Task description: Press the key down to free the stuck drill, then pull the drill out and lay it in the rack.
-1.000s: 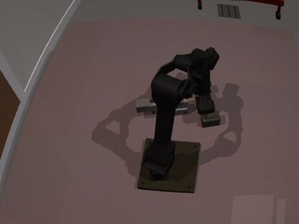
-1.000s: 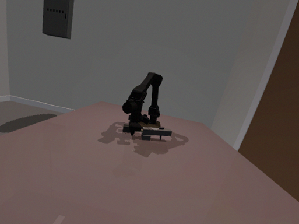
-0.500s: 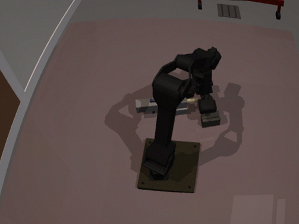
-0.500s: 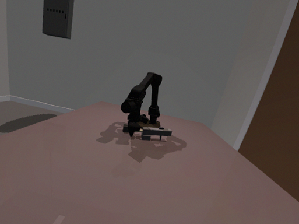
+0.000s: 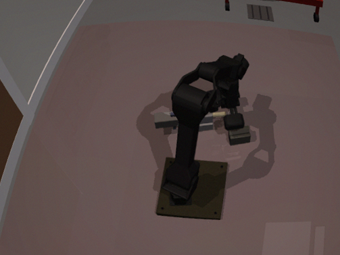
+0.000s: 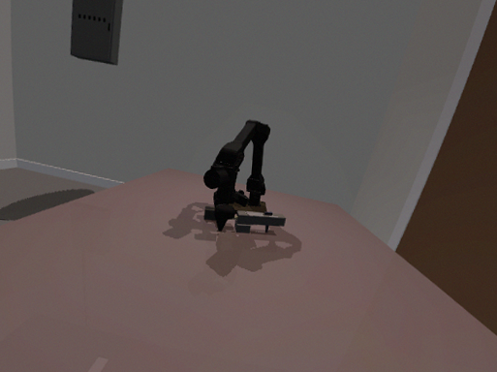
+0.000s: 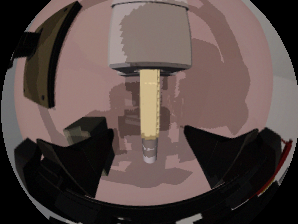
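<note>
The tan drill is 50 mm to the left of my gripper tip, 30 mm above it and 10 mm behind it. Round my gripper tip: rack 70 mm behind, 30 mm to the right, 10 mm above; dark key 180 mm to the left, 40 mm above, 20 mm behind; grey housing 150 mm to the left, 30 mm above, 10 mm behind.
</note>
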